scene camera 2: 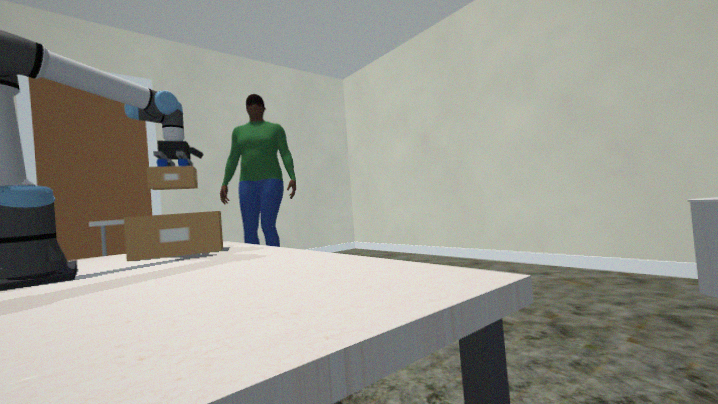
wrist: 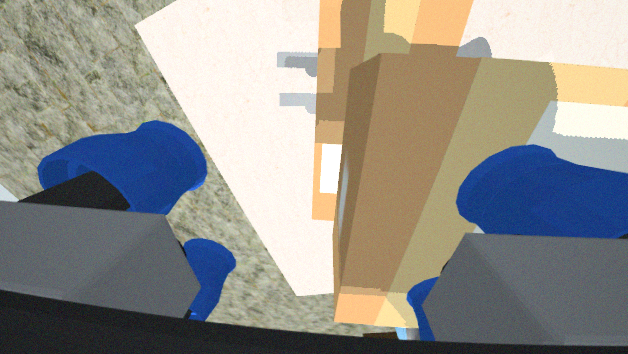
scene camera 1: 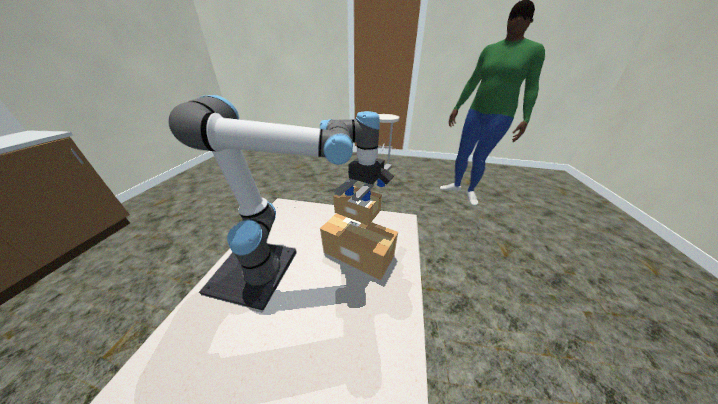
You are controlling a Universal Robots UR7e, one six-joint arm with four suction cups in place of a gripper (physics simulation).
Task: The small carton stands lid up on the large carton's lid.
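Where they show: hand at its tool point: (wrist: 316, 225); arm's base at its link origin: (scene camera 2: 27, 271) (scene camera 1: 262, 269).
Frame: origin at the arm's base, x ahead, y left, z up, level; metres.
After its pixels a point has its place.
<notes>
The small carton (scene camera 1: 365, 214) @(x 0.427, y 0.098, z 0.278 m) (scene camera 2: 186, 178) @(x 0.417, y 0.102, z 0.263 m) (wrist: 400, 175) @(x 0.438, y 0.188, z 0.310 m) hangs level, lid up, under my gripper (scene camera 1: 358, 192) @(x 0.412, y 0.229, z 0.298 m) (scene camera 2: 173, 163) @(x 0.412, y 0.229, z 0.298 m), whose suction cups hold its top. In the wrist view the right-hand blue cups (wrist: 540, 190) are over its lid; the left-hand blue cups (wrist: 125, 170) are beside it. The large carton (scene camera 1: 371, 253) @(x 0.459, y 0.063, z 0.118 m) (scene camera 2: 145, 238) @(x 0.280, y 0.133, z 0.051 m) (wrist: 329, 25) @(x 0.524, y 0.187, z 0.132 m) stands lid up on the table, directly below. Scene camera 2 shows a gap between the two cartons. The small carton hides part of the large carton's lid in the wrist view.
The white table (scene camera 1: 301, 371) @(x 0.294, y -0.302, z -0.022 m) (scene camera 2: 301, 321) @(x 0.278, y -0.934, z -0.022 m) (wrist: 240, 125) @(x 0.454, y 0.416, z -0.022 m) carries both cartons and the arm's black base plate (scene camera 1: 220, 288) @(x -0.121, y -0.113, z -0.005 m). A person in green (scene camera 1: 507, 75) (scene camera 2: 258, 150) stands beyond the table. A round white stool (scene camera 1: 389, 118) is behind the arm, and a brown cabinet (scene camera 1: 55, 195) is at the left.
</notes>
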